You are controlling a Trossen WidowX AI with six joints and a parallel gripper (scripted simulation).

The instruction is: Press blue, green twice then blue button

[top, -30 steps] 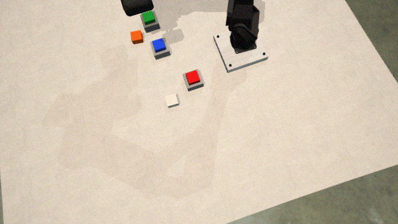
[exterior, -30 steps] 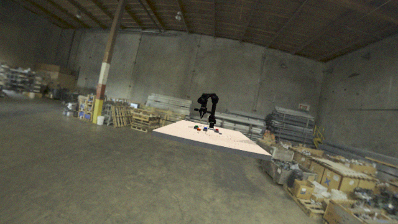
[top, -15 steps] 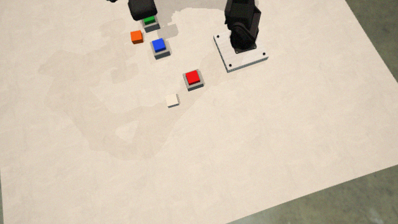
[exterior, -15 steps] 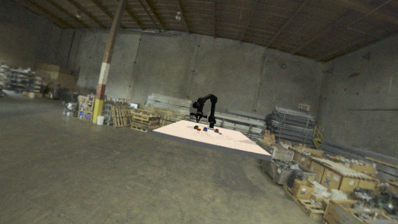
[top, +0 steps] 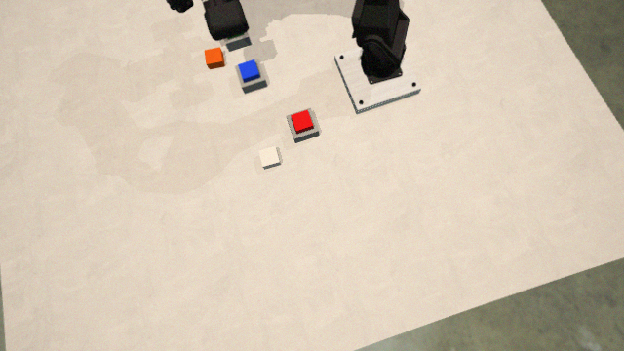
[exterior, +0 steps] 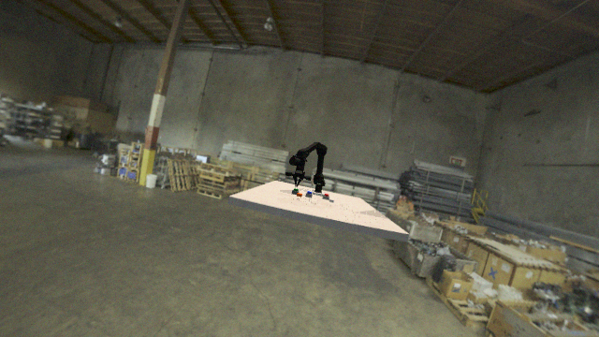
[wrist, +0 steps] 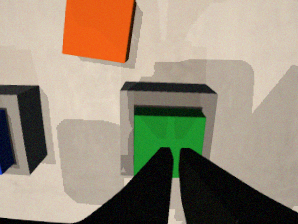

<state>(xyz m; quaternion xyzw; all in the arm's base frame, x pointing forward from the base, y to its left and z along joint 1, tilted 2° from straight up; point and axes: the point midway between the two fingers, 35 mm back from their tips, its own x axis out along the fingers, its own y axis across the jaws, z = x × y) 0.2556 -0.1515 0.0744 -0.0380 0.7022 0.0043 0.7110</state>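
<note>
The blue button lies 100 mm to the left of my gripper tip, 20 mm below it and 10 mm behind it. Also, from my gripper tip: orange block 50 mm ahead, 40 mm to the left, 40 mm below; then red button 230 mm to the left, 80 mm behind, 20 mm below; then white block 270 mm to the left, 40 mm below, 10 mm behind.
</note>
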